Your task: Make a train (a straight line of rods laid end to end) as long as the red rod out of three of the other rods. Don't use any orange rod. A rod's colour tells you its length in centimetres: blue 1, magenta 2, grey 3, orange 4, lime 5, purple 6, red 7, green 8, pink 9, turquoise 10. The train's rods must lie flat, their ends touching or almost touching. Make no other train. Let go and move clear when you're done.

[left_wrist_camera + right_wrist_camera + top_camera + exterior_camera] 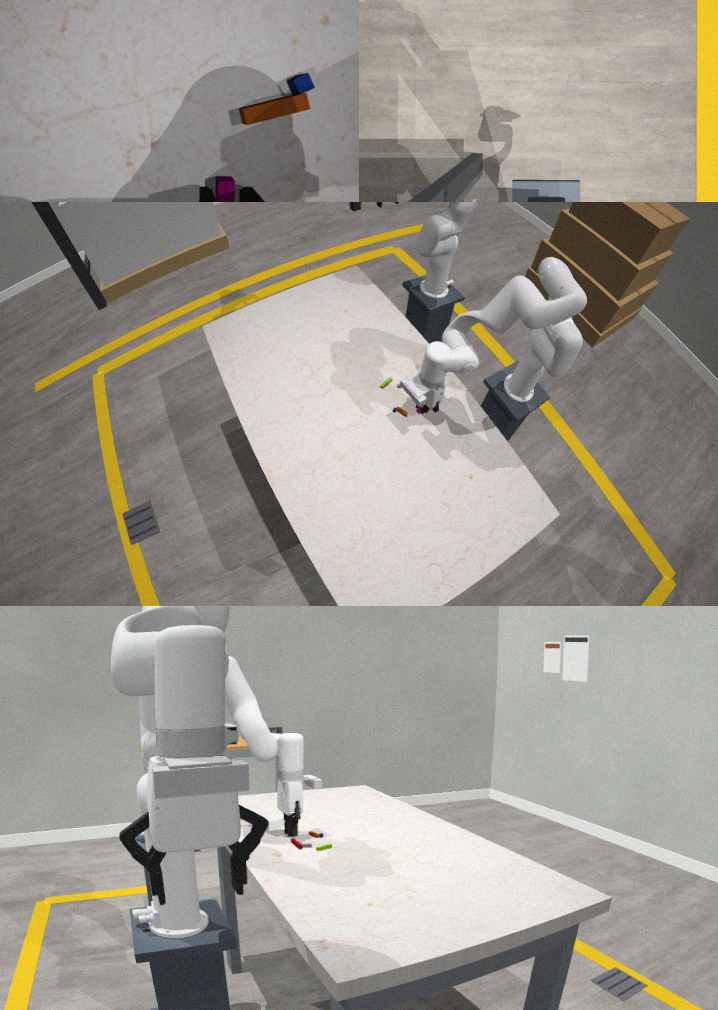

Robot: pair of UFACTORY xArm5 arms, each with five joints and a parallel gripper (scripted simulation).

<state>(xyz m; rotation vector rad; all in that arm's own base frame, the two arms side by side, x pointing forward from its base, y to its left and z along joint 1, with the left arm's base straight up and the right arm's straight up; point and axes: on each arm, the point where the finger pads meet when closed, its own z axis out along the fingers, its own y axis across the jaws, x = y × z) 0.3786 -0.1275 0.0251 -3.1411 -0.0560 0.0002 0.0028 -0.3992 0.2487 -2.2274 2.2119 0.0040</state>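
The magenta rod lies 2 cm below my left hand and 1 cm ahead of it. Also, from my left hand: orange rod 7 cm ahead, 2 cm to the right, 2 cm below; red rod 9 cm to the right, 2 cm below, 1 cm behind; blue rod 8 cm ahead, 4 cm to the right, 2 cm below.
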